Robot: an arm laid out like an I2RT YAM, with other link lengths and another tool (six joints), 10 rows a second.
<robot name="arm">
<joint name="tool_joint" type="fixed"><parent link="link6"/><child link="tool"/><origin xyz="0.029 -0.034 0.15" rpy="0 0.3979 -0.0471"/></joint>
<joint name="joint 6" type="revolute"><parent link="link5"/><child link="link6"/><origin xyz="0.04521 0 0.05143" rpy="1.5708 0 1.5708"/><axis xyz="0 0 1"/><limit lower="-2.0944" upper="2.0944"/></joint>
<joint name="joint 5" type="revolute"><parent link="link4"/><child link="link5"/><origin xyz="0.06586 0.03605 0.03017" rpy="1.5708 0 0"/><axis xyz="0 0 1"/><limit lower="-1.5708" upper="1.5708"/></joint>
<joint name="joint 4" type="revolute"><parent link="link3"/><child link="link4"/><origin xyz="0.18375 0.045 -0.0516" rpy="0 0 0"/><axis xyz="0 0 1"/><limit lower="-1.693" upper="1.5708"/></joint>
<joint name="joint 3" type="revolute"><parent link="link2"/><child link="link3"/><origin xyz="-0.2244 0 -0.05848" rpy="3.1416 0 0"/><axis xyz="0 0 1"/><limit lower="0" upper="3.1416"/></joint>
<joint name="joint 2" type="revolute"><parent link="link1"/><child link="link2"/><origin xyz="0.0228 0.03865 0.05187" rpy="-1.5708 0 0"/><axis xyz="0 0 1"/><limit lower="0" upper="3.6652"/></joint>
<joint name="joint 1" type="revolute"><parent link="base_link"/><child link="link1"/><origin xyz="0 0 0.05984" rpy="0 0 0"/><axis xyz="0 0 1"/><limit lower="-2.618" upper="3.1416"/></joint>
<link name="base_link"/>
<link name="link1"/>
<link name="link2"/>
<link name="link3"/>
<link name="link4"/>
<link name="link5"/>
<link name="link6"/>
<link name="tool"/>
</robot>
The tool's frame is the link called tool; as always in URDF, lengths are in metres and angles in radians.
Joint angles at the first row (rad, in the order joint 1, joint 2, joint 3, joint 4, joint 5, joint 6):
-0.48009, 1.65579, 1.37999, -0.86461, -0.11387, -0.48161
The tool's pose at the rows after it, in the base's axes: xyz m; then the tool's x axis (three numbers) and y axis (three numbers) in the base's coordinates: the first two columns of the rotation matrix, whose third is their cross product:
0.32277 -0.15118 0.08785 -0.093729 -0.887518 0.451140 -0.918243 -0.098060 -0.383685
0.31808 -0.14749 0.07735 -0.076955 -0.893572 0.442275 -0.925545 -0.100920 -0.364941
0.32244 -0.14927 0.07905 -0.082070 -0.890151 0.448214 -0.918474 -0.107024 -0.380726
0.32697 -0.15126 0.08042 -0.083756 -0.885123 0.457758 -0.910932 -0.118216 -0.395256
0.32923 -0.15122 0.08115 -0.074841 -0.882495 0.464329 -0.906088 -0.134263 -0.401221
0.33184 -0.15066 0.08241 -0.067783 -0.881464 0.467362 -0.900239 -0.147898 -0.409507
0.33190 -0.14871 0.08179 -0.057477 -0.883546 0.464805 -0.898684 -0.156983 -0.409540
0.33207 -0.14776 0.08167 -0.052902 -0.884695 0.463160 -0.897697 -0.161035 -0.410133
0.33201 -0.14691 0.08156 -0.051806 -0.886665 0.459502 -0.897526 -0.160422 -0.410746
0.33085 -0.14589 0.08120 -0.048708 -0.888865 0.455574 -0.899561 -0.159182 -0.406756
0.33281 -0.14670 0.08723 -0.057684 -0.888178 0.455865 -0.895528 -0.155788 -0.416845
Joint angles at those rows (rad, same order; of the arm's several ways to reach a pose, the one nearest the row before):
-0.48084, 1.65578, 1.32425, -0.84704, -0.11806, -0.49420
-0.48046, 1.65962, 1.28881, -0.83331, -0.12150, -0.50106
-0.48086, 1.66077, 1.28616, -0.81006, -0.12379, -0.50413
-0.48087, 1.66265, 1.28153, -0.78334, -0.12380, -0.51177
-0.48085, 1.66268, 1.27853, -0.77154, -0.12608, -0.52625
-0.48085, 1.66265, 1.27771, -0.76159, -0.13218, -0.53807
-0.48083, 1.66227, 1.27508, -0.76239, -0.13904, -0.54759
-0.48085, 1.66225, 1.27466, -0.76313, -0.14286, -0.55180
-0.48084, 1.66229, 1.27508, -0.76542, -0.14667, -0.55141
-0.48085, 1.66228, 1.27775, -0.77496, -0.14858, -0.55142
-0.48087, 1.65770, 1.29683, -0.78718, -0.15088, -0.54572

